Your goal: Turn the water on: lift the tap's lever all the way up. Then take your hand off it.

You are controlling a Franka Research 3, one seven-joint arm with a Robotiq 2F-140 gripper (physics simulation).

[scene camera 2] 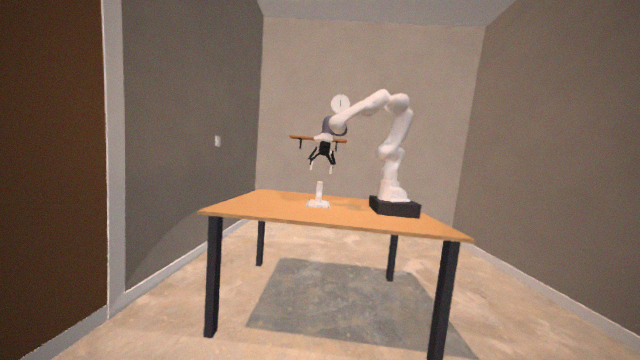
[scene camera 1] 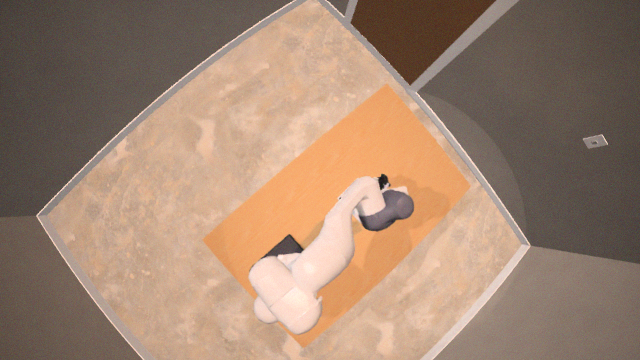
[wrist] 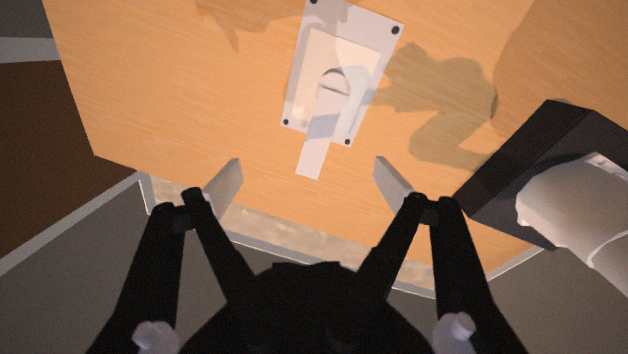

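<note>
The tap is a white block on a white base plate point(scene camera 2: 318, 205) point(wrist: 385, 30) with dark screws at its corners. Its white lever point(wrist: 320, 125) reaches from the round hub past the plate's edge in the wrist view. In scene camera 2 the tap point(scene camera 2: 319, 192) looks like a short upright post, and the lever's tilt cannot be told there. My gripper point(scene camera 2: 321, 169) point(wrist: 308, 168) is open and empty. It hangs above the tap, apart from it, and the lever's end shows between its fingers in the wrist view. In scene camera 1 the arm hides most of the tap and gripper.
The tap stands on the wooden table point(scene camera 1: 310, 175) point(scene camera 2: 280, 212) point(wrist: 150, 100). The arm's black base block point(scene camera 1: 285, 245) point(scene camera 2: 395, 207) point(wrist: 530, 145) stands on the same table, right of the tap in scene camera 2. A wall shelf point(scene camera 2: 302, 137) and a round clock point(scene camera 2: 340, 103) are behind.
</note>
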